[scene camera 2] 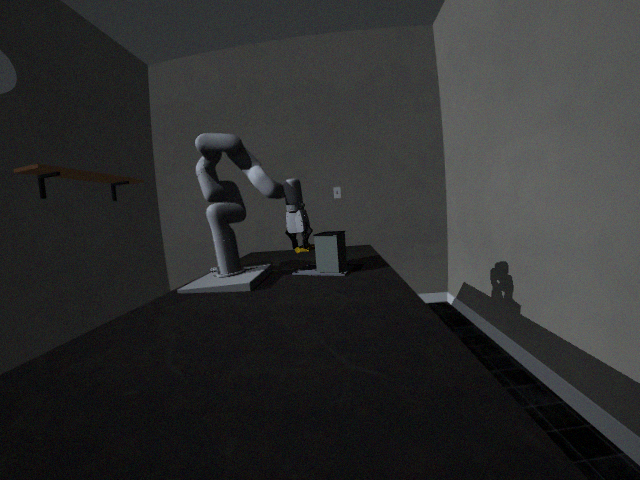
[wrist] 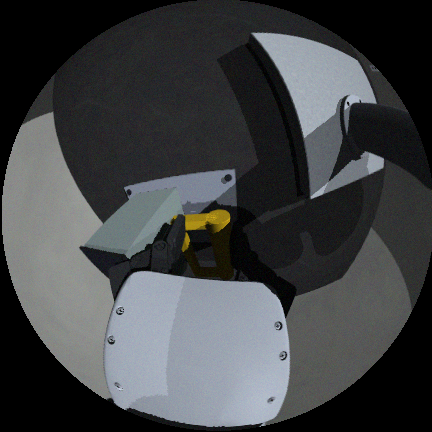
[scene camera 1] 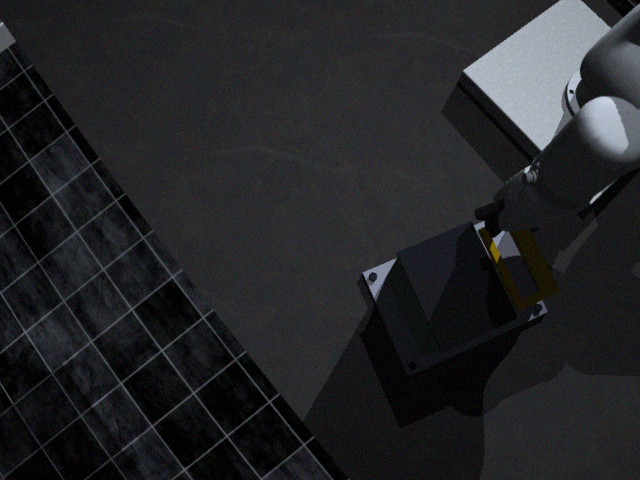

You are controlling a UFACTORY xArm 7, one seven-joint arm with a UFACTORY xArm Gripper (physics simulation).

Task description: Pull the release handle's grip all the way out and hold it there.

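The release handle's grip is a yellow rectangular loop (scene camera 1: 540, 268) (scene camera 2: 301, 250) (wrist: 222, 250) close beside a grey-green box-shaped housing (scene camera 1: 439, 289) (scene camera 2: 327, 254) (wrist: 135, 217), on the side facing the arm's base. My gripper (scene camera 1: 512, 230) (scene camera 2: 300, 248) (wrist: 207, 227) points down at one end of the loop, its fingers partly closed around it. In the wrist view the right finger lies along the outer bar and the left finger stands on the housing side, covering part of the inner bar. Dark shadow hides the exact contact.
The housing stands on a pale bolted plate (scene camera 1: 381, 271) (scene camera 2: 303, 272) (wrist: 200, 187). The arm's white base slab (scene camera 1: 532, 67) (scene camera 2: 222, 282) (wrist: 320, 90) lies nearby on the dark table (scene camera 1: 232, 206) (scene camera 2: 289, 361). A wall shelf (scene camera 2: 77, 174) is at the left in scene camera 2.
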